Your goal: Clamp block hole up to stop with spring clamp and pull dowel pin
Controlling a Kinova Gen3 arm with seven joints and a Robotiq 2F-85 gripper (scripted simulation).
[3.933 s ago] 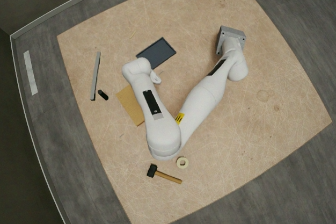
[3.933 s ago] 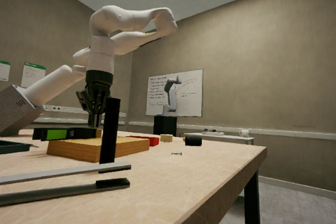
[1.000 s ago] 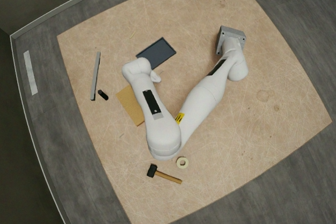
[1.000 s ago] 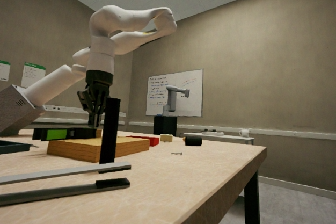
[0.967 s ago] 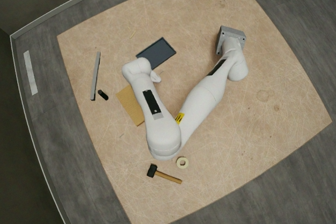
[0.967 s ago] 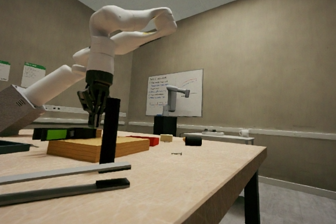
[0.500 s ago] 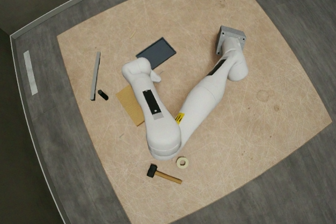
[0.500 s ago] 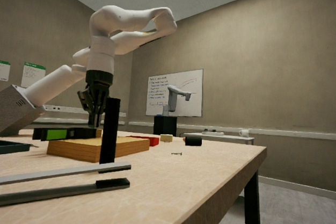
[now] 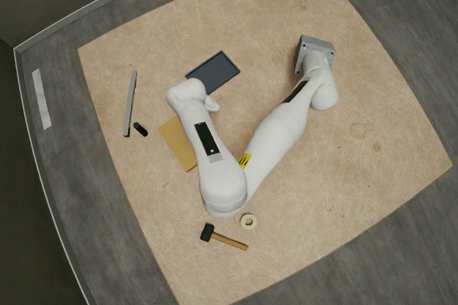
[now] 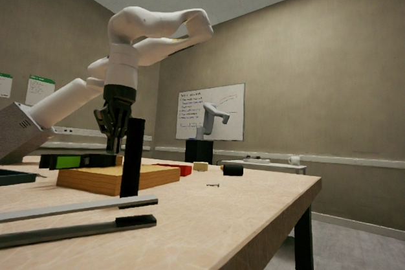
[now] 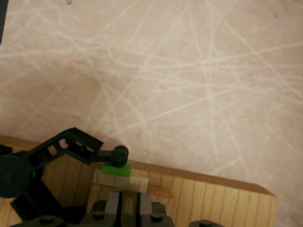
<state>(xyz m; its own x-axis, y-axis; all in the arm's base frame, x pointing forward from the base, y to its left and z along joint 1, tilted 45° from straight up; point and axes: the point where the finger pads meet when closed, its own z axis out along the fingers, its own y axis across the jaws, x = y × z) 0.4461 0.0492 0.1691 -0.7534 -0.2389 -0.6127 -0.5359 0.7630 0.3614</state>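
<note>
Now: hand 20 mm above the dowel pin. The rest, counted from my hand: wooden bench board 50 mm below, 50 mm ahead, 20 mm to the left; then small wooden block 40 mm below; then red block 190 mm to the left, 70 mm below, 50 mm behind.
</note>
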